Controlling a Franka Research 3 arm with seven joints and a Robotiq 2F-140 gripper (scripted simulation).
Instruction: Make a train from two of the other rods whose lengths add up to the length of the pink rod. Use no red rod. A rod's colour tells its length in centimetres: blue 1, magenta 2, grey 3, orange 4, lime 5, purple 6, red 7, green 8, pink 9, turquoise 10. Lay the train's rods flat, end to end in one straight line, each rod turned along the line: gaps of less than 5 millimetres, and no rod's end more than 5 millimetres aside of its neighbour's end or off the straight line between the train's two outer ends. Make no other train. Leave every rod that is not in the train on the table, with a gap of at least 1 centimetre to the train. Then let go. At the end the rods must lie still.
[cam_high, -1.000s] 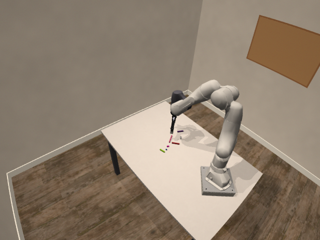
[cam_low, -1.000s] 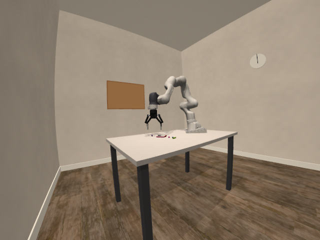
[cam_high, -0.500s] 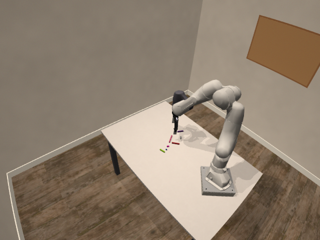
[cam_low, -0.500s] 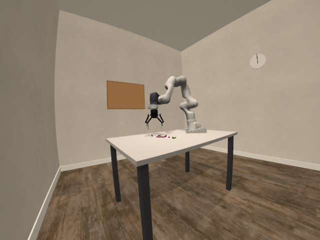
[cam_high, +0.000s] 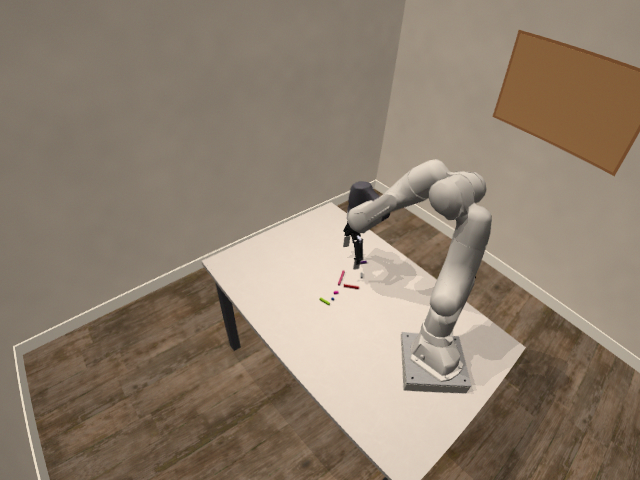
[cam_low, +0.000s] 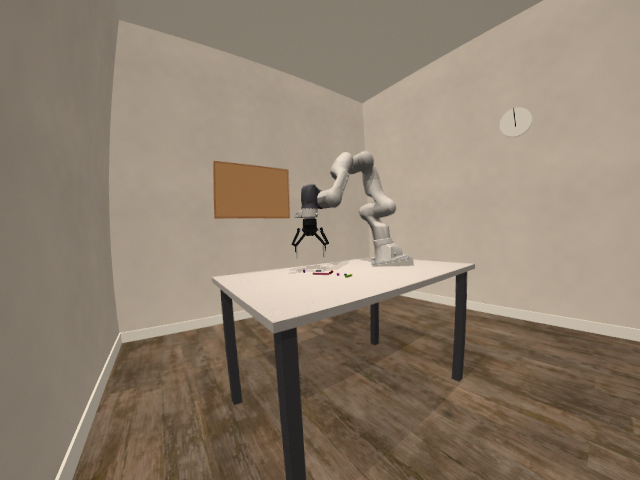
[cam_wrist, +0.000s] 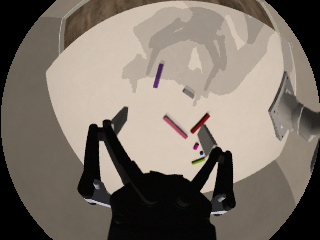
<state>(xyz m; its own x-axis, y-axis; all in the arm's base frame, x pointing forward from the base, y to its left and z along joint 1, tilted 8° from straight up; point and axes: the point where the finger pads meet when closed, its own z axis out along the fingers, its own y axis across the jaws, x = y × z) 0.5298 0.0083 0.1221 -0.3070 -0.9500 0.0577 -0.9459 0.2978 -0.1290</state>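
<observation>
My gripper is now 6 cm past the grey rod, 3 cm to the left of it and 9 cm above it. Round my hand: red rod 9 cm behind, 5 cm to the left, 9 cm below; pink rod 3 cm behind, 6 cm to the left, 9 cm below; purple rod 1 cm ahead, 8 cm to the right, 9 cm below.
</observation>
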